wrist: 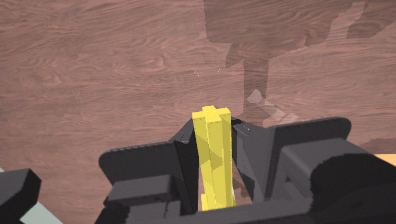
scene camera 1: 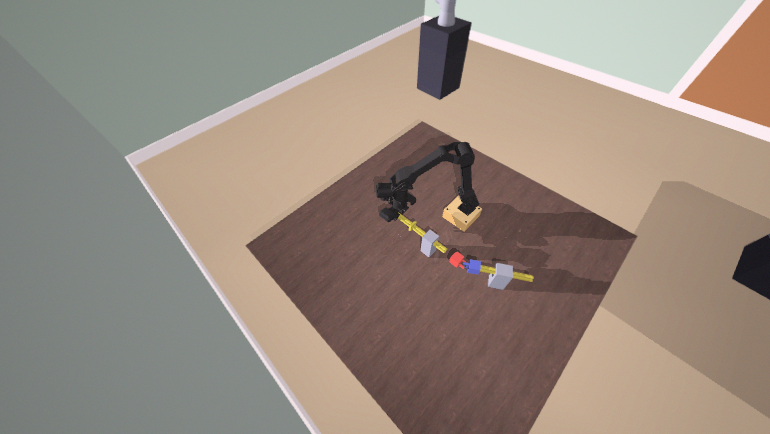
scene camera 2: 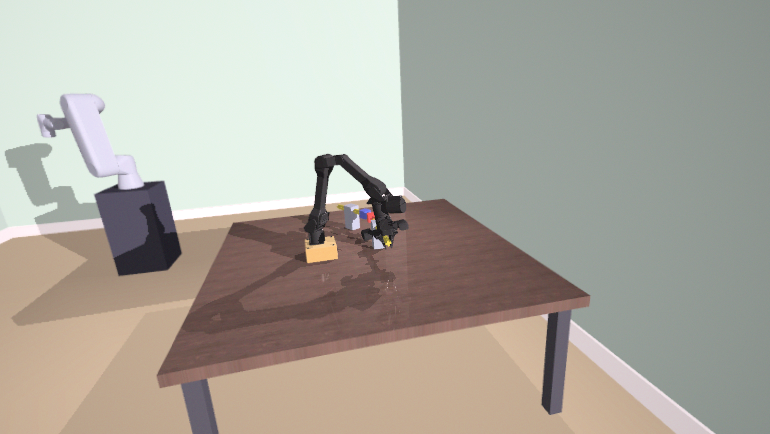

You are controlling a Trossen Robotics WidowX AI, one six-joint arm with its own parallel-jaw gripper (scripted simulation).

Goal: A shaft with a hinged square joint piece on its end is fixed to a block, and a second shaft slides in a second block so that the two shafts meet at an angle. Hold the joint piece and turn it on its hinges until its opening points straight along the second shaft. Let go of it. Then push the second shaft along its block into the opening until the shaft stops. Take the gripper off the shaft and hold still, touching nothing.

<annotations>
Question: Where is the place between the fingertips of my gripper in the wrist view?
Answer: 207, 119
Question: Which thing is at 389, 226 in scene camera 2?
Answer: My gripper.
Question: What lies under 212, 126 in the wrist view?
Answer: A yellow shaft.
</annotations>
